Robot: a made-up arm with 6 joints.
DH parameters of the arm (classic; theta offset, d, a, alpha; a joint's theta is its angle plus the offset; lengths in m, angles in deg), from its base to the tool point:
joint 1: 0 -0.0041 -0.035 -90
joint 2: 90 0.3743 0.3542 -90
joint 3: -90 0.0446 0.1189 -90
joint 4: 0 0.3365 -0.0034 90
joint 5: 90 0.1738 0.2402 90
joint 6: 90 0.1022 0.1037 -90
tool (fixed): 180 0.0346 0 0
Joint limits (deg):
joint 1: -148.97..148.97
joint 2: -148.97..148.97
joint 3: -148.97..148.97
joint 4: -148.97..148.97
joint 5: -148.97..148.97
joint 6: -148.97..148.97
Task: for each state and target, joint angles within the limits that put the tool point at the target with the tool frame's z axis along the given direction. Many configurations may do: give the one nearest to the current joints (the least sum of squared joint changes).
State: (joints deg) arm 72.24 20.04 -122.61 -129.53 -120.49 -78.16
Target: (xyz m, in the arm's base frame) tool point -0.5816 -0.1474 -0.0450 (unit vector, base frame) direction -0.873 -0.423 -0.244
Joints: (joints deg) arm 53.46 30.59 -131.95 -61.40 -120.63 -101.14
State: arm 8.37 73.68 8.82 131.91 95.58 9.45
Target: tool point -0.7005 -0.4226 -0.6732 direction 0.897 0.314 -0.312
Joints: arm 57.90 44.08 53.12 131.89 107.41 -3.56
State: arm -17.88 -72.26 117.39 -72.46 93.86 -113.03
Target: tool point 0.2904 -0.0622 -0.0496 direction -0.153 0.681 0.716
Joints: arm -51.21 -38.87 86.62 -62.53 132.55 -122.46
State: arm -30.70 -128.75 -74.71 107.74 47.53 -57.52
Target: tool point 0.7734 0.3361 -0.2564 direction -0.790 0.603 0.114
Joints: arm -66.55 -143.16 -101.96 101.62 59.04 -41.52
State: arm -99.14 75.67 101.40 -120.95 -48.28 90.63
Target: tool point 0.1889 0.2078 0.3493 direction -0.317 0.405 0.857
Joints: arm -134.24 109.72 90.14 -104.17 -52.90 147.55
